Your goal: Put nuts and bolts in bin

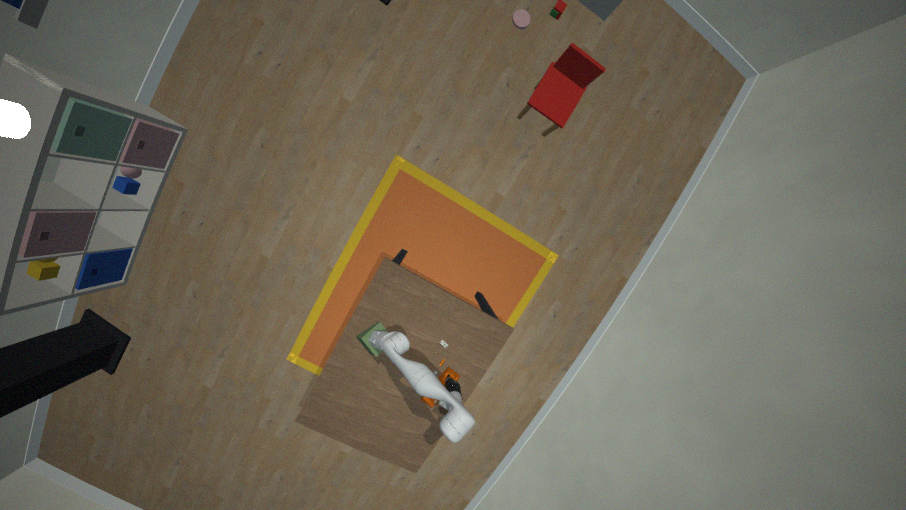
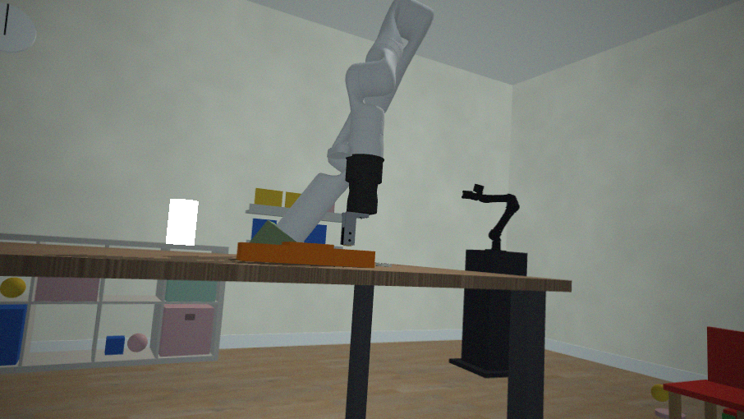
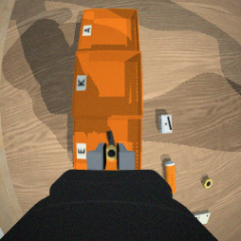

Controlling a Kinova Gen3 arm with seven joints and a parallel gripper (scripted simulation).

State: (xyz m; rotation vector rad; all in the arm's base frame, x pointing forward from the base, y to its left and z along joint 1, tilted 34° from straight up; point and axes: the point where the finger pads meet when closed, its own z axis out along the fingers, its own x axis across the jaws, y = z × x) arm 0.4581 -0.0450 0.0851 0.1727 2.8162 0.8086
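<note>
Now: hand 50 mm above the dark bolt. From my hand the other things lie so: orange marker 80 mm behind, 50 mm to the left, 50 mm below; orange bin 80 mm to the right, 40 mm below; white sharpener-like piece 80 mm behind, 50 mm below, 30 mm to the right.
</note>
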